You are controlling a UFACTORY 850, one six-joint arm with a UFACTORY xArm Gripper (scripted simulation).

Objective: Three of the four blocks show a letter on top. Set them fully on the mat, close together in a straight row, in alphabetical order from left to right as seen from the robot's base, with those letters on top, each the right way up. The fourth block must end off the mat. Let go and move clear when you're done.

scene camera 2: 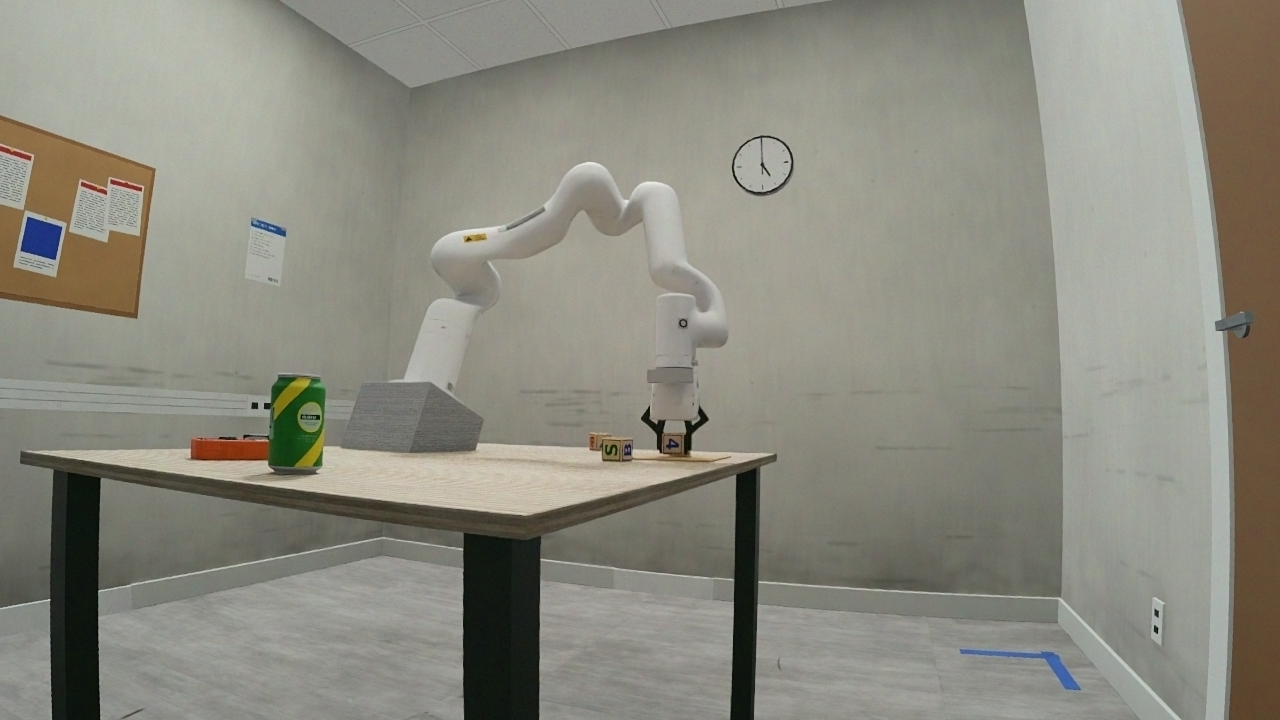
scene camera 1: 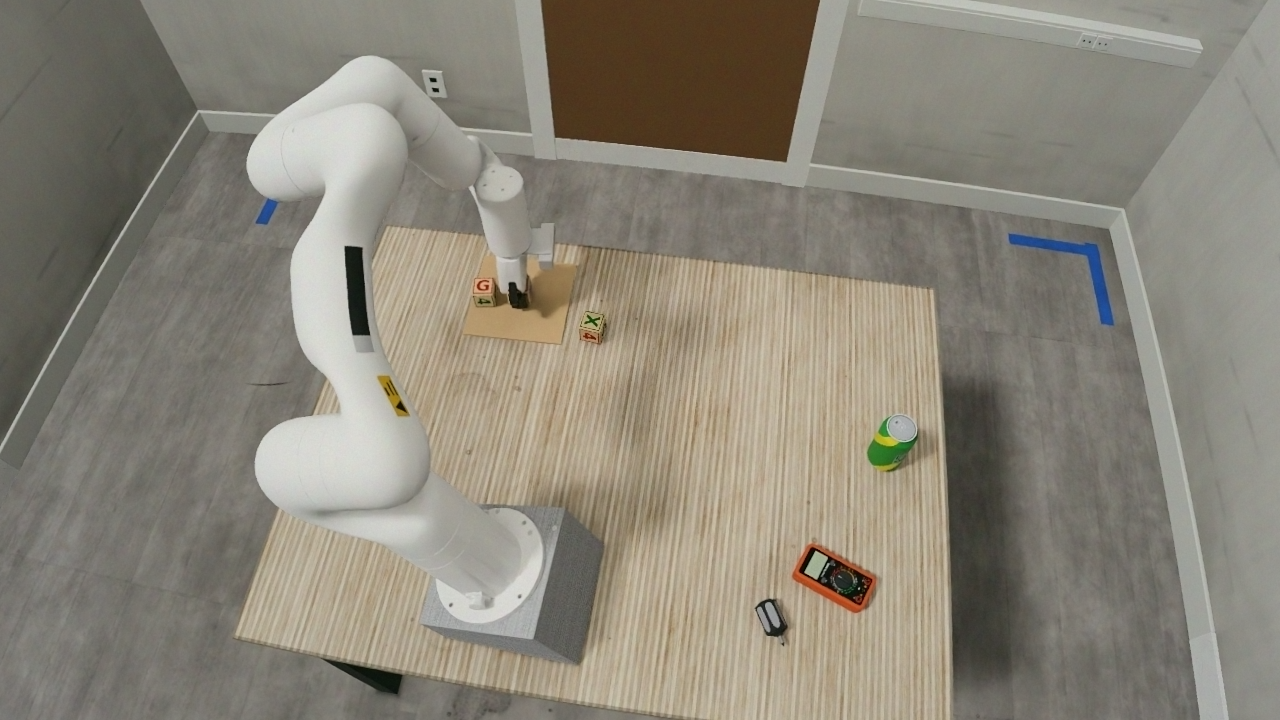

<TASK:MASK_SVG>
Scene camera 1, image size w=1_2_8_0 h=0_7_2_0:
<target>gripper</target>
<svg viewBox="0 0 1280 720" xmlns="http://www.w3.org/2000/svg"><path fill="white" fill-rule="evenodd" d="M496 255L501 293L506 294L509 290L512 308L527 308L526 295L524 294L527 255L520 254L514 257L500 257Z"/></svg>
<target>can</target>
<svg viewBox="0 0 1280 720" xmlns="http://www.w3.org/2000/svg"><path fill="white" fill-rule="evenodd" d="M907 415L895 414L886 418L870 443L867 457L871 465L876 469L884 472L897 469L917 441L916 423Z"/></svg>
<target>small black object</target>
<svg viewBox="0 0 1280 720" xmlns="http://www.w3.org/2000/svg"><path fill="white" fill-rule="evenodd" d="M763 600L755 607L767 636L778 637L781 645L784 647L785 644L781 635L788 626L775 599Z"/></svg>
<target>tan mat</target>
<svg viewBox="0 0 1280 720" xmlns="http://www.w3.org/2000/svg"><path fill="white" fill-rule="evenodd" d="M484 256L478 278L495 278L498 288L497 304L495 307L475 307L472 299L462 334L561 345L577 264L554 262L553 269L540 270L537 260L528 260L527 274L531 277L532 302L527 308L516 309L509 305L507 293L500 292L496 257Z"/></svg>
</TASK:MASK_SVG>
